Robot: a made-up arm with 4 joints.
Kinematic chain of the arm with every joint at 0, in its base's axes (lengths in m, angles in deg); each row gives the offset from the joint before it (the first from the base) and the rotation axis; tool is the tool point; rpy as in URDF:
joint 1: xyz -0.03 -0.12 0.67 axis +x
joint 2: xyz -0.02 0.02 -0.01 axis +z
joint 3: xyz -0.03 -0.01 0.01 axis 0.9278 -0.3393 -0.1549
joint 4: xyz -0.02 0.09 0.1 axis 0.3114 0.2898 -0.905
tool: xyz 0.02 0.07 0 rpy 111.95 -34.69 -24.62
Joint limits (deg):
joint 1: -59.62..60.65
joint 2: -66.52..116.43
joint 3: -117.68..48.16
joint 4: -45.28..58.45
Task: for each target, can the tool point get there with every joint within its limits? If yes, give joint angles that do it. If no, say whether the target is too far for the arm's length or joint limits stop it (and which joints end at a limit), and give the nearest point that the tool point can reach.
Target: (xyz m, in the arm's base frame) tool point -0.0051 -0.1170 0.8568
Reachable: yes | joints 40.95 -33.05 15.41 14.91
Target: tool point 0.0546 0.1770 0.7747
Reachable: no: too far | nearest point 0.0092 0.0712 0.7374 | short by 0.121 m
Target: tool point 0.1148 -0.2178 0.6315
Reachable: no: joint limits stop it (at a limit: joint 1, joint 2, joint 4) | nearest point 0.0711 -0.1434 0.5717 | short by 0.105 m
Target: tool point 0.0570 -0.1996 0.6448
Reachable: no: joint limits stop it (at a limit: joint 1, joint 2, joint 4) | nearest point 0.0676 -0.1484 0.5678 | short by 0.093 m
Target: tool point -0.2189 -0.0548 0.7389
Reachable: yes | joints 50.23 51.08 -36.21 -9.27
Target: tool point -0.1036 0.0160 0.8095
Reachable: yes | joints 10.16 1.73 7.68 -16.00
